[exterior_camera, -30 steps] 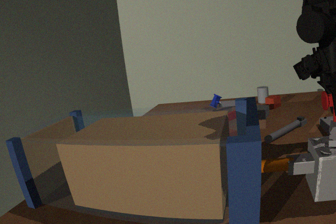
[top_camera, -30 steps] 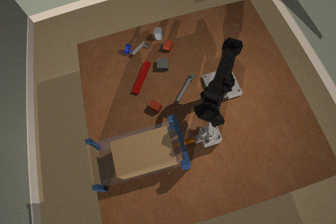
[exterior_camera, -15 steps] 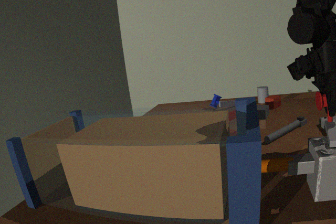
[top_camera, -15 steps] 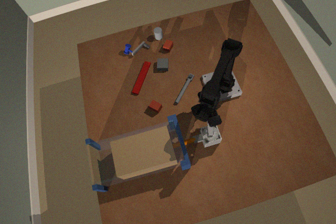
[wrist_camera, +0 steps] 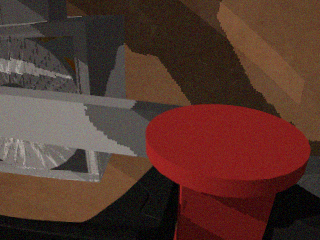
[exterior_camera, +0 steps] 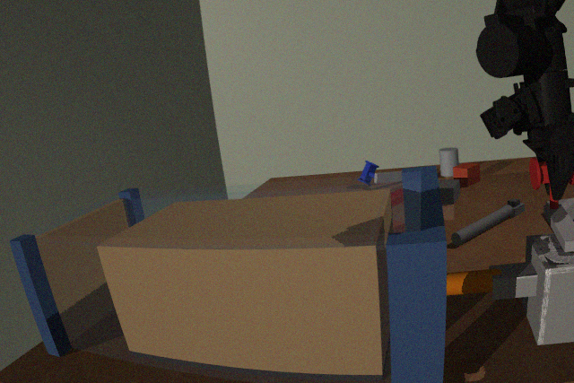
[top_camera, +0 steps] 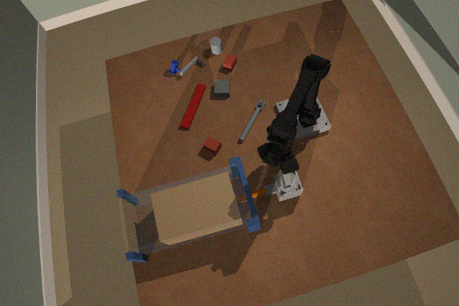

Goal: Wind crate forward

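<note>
The blue frame lies 17 cm ahead of my gripper tip, 10 cm to the left of it and 1 cm below it. Round my gripper tip: red knob (2 cm above); then winch handle (4 cm to the left, 1 cm below); then grey winch (1 cm behind, 9 cm to the left, 8 cm below).
</note>
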